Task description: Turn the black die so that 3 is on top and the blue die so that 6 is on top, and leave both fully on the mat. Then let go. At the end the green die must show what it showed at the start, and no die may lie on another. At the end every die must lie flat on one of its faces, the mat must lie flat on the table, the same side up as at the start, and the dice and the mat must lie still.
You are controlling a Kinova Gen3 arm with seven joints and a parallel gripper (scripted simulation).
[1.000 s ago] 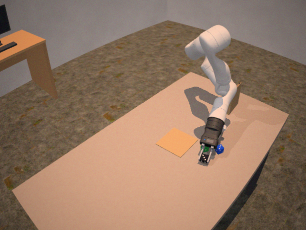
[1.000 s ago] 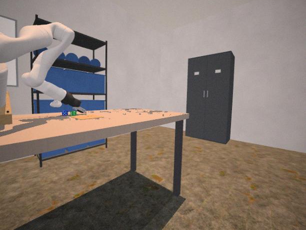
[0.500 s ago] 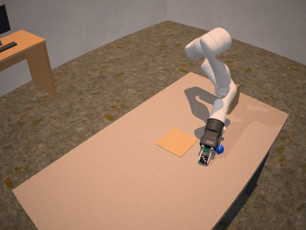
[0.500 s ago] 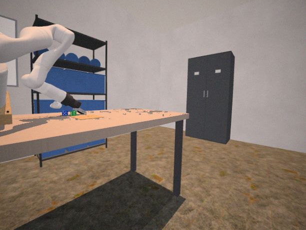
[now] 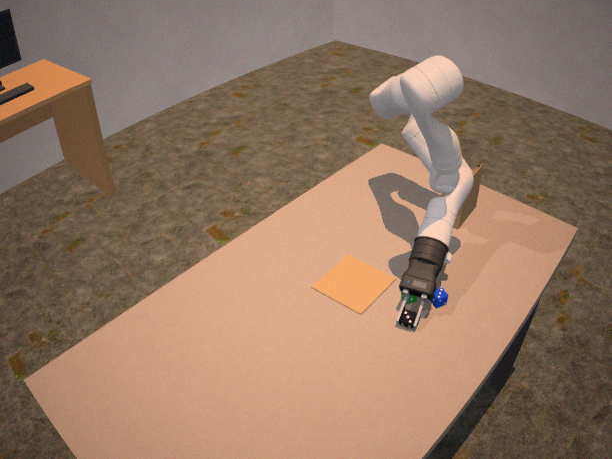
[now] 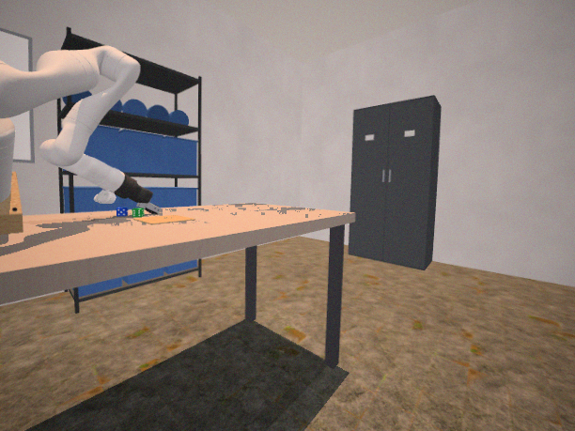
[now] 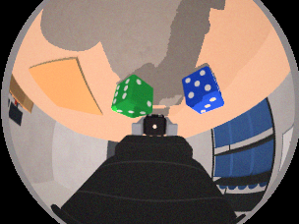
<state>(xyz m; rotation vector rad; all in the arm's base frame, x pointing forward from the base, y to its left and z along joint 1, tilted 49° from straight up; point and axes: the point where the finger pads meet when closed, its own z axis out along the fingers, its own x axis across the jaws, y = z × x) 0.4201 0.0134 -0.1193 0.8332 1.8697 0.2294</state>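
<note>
Now: hand right at the black die. Also, from my hand: blue die 9 cm behind, 2 cm to the left, 1 cm below; then green die 6 cm behind, 4 cm to the right, 1 cm below; then orange mat 17 cm to the right, 3 cm behind, 2 cm below.
</note>
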